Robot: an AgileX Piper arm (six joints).
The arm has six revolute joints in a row. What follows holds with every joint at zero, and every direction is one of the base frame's. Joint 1 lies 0.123 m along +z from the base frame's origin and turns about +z. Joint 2 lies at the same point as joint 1 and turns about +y. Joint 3 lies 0.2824 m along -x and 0.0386 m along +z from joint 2 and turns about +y. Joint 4 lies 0.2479 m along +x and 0.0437 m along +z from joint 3 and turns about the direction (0.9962, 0, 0.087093). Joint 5 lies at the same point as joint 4 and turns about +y. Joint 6 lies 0.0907 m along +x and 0.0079 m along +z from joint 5 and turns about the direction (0.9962, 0, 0.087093). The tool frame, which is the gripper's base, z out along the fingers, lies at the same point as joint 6; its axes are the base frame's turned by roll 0, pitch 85.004 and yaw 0 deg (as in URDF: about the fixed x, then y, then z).
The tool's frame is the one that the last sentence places.
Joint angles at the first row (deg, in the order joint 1, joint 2, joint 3, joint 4, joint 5, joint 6):
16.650 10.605 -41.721 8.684 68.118 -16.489
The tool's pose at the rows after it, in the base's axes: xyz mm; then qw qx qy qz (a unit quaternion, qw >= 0):
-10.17, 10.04, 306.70, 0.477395, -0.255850, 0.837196, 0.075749
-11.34, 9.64, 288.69, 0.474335, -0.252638, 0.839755, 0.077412
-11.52, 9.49, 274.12, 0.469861, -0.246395, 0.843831, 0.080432
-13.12, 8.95, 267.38, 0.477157, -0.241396, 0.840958, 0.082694
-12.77, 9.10, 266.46, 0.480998, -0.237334, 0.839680, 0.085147
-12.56, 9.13, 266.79, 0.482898, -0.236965, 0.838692, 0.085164
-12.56, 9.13, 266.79, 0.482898, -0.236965, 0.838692, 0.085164
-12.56, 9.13, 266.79, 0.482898, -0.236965, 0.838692, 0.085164
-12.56, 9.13, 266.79, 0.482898, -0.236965, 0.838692, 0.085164
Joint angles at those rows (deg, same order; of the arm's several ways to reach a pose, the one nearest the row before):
16.649 6.613 -36.484 8.560 67.630 -16.274
16.651 3.602 -32.610 8.558 67.133 -15.890
16.646 1.333 -29.531 8.513 66.835 -15.063
16.650 -0.608 -28.024 8.509 66.267 -14.544
16.647 -0.919 -27.675 8.578 65.681 -14.125
16.651 -0.919 -27.674 8.574 65.431 -14.130
16.651 -0.919 -27.674 8.574 65.431 -14.130
16.651 -0.919 -27.674 8.574 65.431 -14.130
16.651 -0.919 -27.674 8.574 65.431 -14.130

